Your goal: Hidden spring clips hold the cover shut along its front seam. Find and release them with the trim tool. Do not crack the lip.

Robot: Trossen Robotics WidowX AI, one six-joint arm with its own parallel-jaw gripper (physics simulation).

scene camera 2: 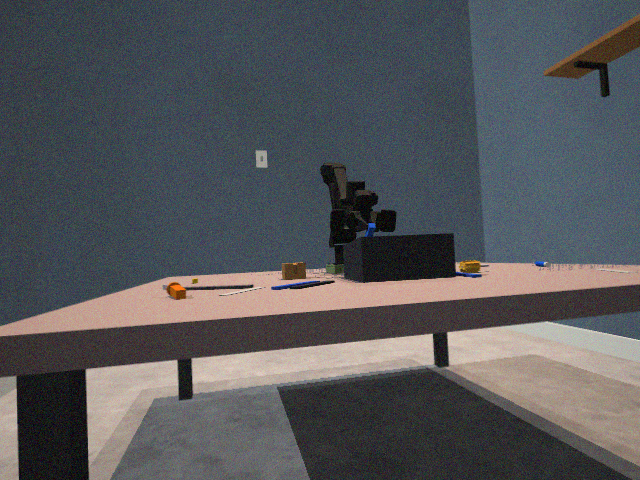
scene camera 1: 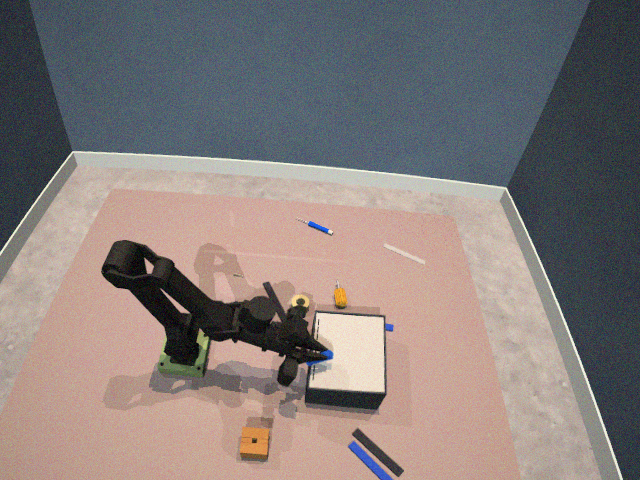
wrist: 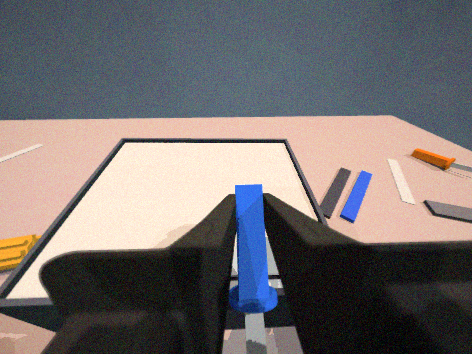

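Where they show: gripper, fingertip midpoint: [scene camera 2: 371,226] [scene camera 1: 327,354] [wrist: 248,200]; arm's base, link origin: [scene camera 2: 343,263] [scene camera 1: 184,353].
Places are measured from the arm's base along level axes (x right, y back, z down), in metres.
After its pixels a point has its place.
The box [scene camera 1: 345,399] {x 0.083, y -0.408, z -0.019 m} [scene camera 2: 408,257] {x -0.023, y -0.499, z -0.021 m} [wrist: 205,140] {x -0.027, y -0.495, z -0.070 m} is dark, with a cream cover [scene camera 1: 354,351] {x -0.027, y -0.422, z -0.061 m} [wrist: 165,185] {x -0.062, y -0.416, z -0.061 m} inside its rim. Short dark slots [scene camera 1: 317,328] {x -0.089, y -0.329, z -0.053 m} run along the cover's arm-side edge in scene camera 1. My gripper [scene camera 1: 329,354] {x 0.011, y -0.352, z -0.103 m} [wrist: 248,200] {x 0.011, y -0.352, z -0.103 m} is shut on the blue handle of the trim tool [scene camera 1: 326,355] {x 0.016, y -0.350, z -0.108 m} [scene camera 2: 370,230] {x 0.015, y -0.357, z -0.093 m} [wrist: 251,240] {x 0.011, y -0.332, z -0.093 m}, above that edge. The tool's grey blade [wrist: 255,327] {x 0.011, y -0.300, z -0.063 m} points down and back toward the arm in the wrist view. Its tip is hidden, and contact with the seam cannot be told. Clips do not show.
An orange block [scene camera 1: 254,449] {x 0.224, y -0.211, z -0.015 m} [scene camera 2: 293,271] {x 0.208, y -0.235, z 0.008 m} lies nearer the camera. A yellow-handled tool [scene camera 1: 340,297] {x -0.234, y -0.392, z 0.002 m} [scene camera 2: 469,266] {x -0.229, y -0.412, z 0.012 m} [wrist: 15,252] {x -0.222, y -0.387, z 0.001 m} and a tape ring [scene camera 1: 300,296] {x -0.225, y -0.278, z 0.004 m} lie beside the box. Dark [scene camera 1: 379,453] {x 0.200, y -0.498, z 0.024 m} [wrist: 335,192] {x 0.189, y -0.484, z 0.025 m} and blue [scene camera 1: 368,461] {x 0.220, y -0.472, z 0.024 m} [wrist: 356,196] {x 0.219, y -0.472, z 0.024 m} bars lie on its other side.
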